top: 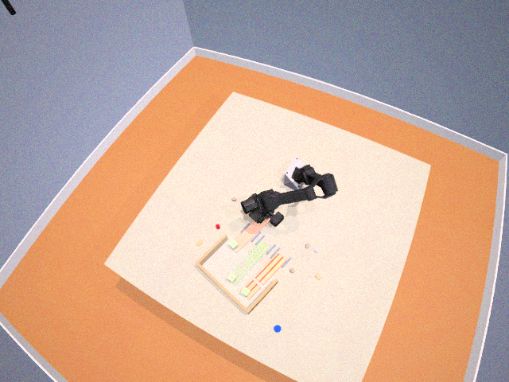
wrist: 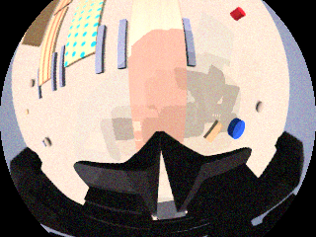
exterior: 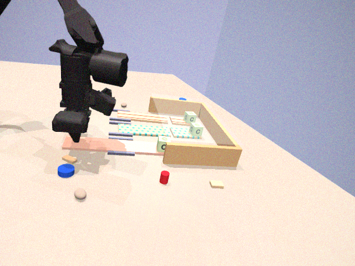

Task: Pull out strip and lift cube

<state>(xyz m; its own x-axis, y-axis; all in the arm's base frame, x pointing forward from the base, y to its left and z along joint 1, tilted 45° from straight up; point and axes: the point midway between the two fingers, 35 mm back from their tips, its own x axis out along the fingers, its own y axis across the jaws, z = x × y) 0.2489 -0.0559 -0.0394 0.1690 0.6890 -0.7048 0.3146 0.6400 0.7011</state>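
My gripper tip is now 14 cm short of the red cylinder, 19 cm to the left of it and 1 cm below it.
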